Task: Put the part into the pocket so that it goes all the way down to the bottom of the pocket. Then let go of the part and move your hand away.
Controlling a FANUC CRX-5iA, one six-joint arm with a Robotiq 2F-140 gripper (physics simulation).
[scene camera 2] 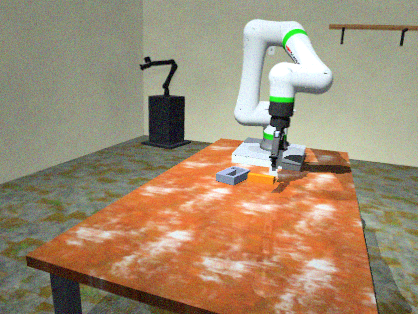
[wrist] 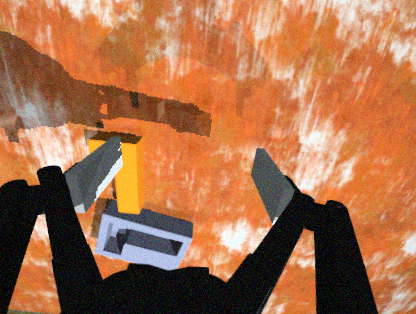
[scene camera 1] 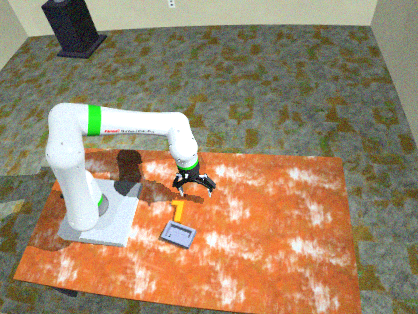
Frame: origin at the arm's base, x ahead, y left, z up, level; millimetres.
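Seen in the pictures: gripper, fingertip midpoint: (scene camera 2: 275,170) (wrist: 188,156) (scene camera 1: 196,194).
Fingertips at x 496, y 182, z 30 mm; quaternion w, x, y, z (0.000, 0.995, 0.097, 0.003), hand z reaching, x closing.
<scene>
Pixels of each thing's top centre, then the offset from my fingertips to it. Level surfaces: height alone.
- orange L-shaped part, top centre: (wrist: 115,180) (scene camera 2: 261,174) (scene camera 1: 176,210) dy -85, dx -84, dz -54 mm
- grey-blue block with the pocket, top centre: (wrist: 142,246) (scene camera 2: 233,171) (scene camera 1: 178,233) dy -195, dx -31, dz -47 mm
- orange-and-white table, surface height: dz -84 mm
The orange L-shaped part (scene camera 1: 179,212) (scene camera 2: 261,178) (wrist: 130,182) lies on the table, outside the pocket. The end of its long leg is at the near side of the grey-blue block with the pocket (scene camera 1: 176,242) (scene camera 2: 227,178) (wrist: 145,256); I cannot tell whether they touch. The pocket shows as a dark recess in the block's top. My gripper (scene camera 1: 196,194) (scene camera 2: 274,172) (wrist: 188,156) is wide open and empty, above the table beside the part's short-leg end. In the wrist view the left finger covers some of the part; the right finger is well to its right.
The arm's white base plate (scene camera 1: 127,212) (scene camera 2: 242,157) stands at one end of the orange-and-white table (scene camera 1: 280,250) (scene camera 2: 175,260). A black pedestal (scene camera 1: 75,30) (scene camera 2: 166,120) stands on the floor away from the table. A wooden shelf (scene camera 2: 370,26) is on the wall.
</scene>
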